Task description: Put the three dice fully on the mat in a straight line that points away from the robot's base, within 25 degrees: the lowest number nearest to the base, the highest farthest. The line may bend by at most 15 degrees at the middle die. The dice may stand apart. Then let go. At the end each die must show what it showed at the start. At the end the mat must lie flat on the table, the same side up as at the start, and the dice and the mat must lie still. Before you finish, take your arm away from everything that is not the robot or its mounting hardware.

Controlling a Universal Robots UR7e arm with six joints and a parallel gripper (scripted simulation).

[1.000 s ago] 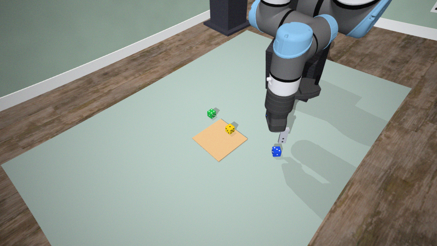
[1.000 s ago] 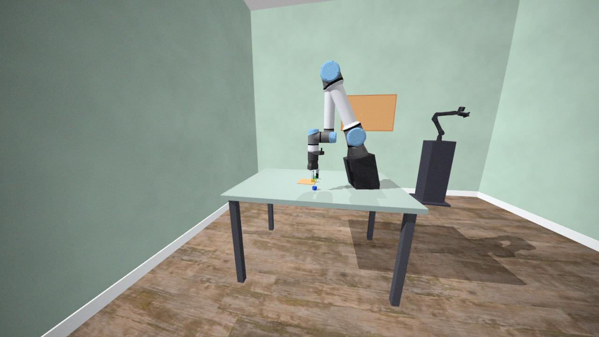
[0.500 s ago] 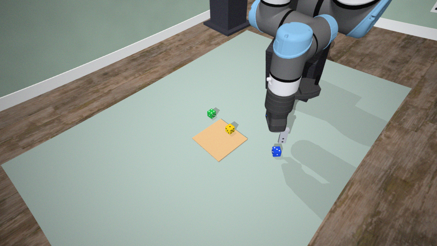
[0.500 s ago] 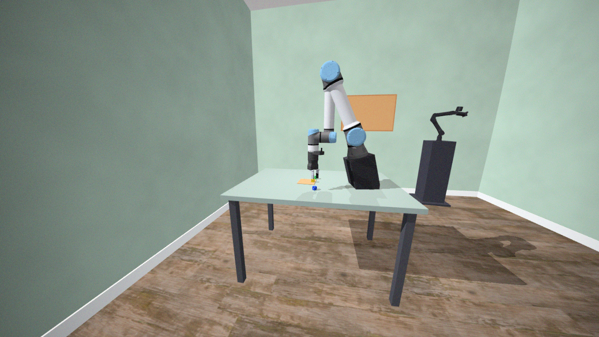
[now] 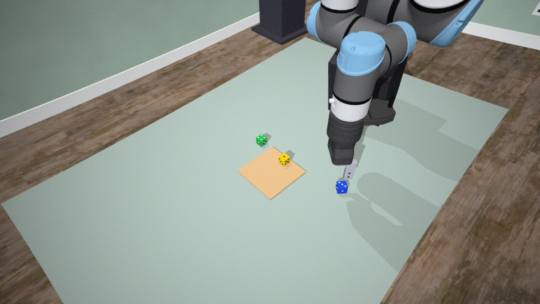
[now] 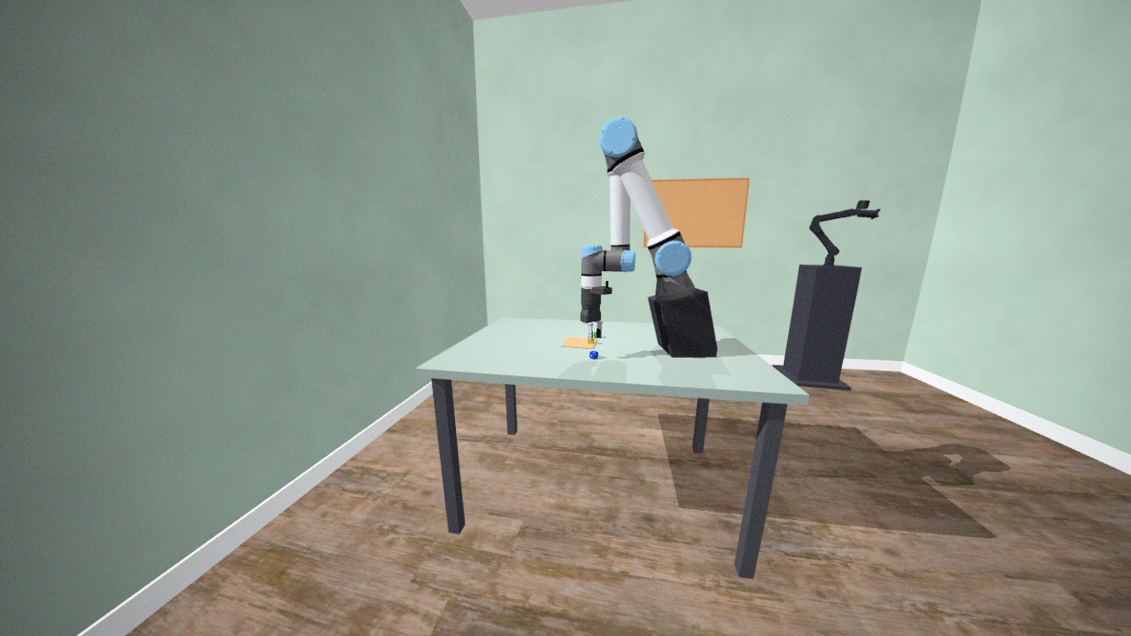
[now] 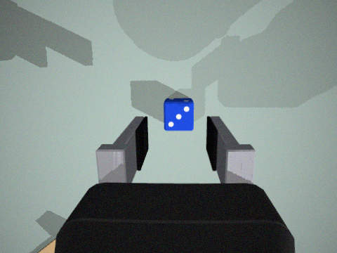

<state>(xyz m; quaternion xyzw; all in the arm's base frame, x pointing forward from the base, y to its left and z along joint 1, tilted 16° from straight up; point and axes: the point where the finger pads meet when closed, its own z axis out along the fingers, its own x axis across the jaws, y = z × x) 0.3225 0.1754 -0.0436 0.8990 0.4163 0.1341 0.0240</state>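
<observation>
My gripper is now 80 mm above the blue die. The rest, counted from my hand: yellow die (40 mm ahead, 180 mm to the right, 80 mm below); green die (40 mm ahead, 290 mm to the right, 80 mm below); orange mat (90 mm ahead, 180 mm to the right, 90 mm below).
</observation>
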